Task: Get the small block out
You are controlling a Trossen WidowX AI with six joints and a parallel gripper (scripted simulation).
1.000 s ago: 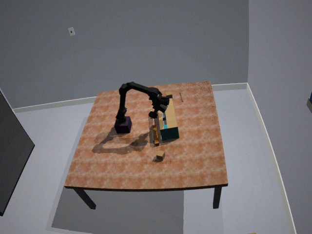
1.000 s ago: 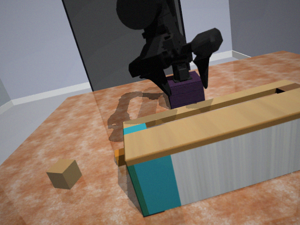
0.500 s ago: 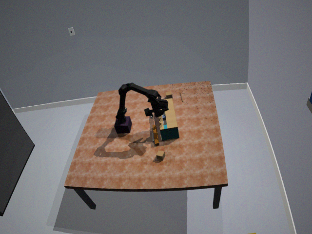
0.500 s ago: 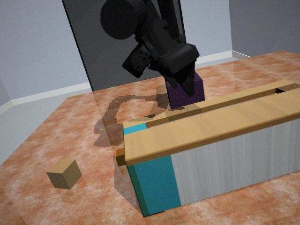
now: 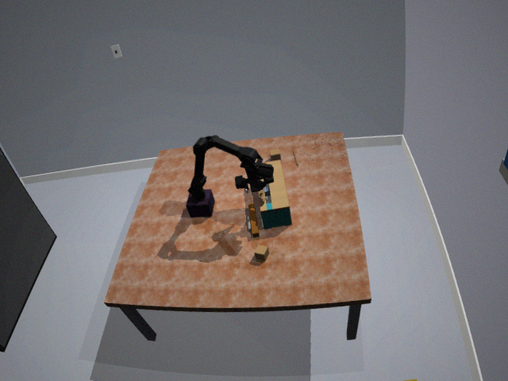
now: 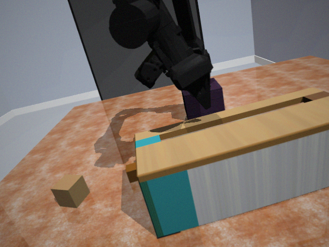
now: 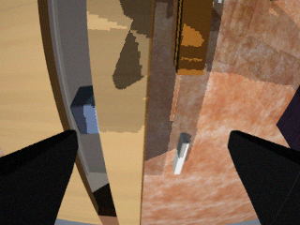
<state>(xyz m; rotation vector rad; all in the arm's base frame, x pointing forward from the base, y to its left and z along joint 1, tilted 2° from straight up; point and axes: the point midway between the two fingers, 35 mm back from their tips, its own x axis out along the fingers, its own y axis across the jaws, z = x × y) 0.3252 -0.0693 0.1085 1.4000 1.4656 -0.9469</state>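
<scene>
Now: the light-blue block 7 cm below my gripper tip, 5 cm ahead of it and 4 cm to the left of it. The rest, counted from my gripper tip: box (10 cm below, 5 cm to the left, 3 cm ahead).
</scene>
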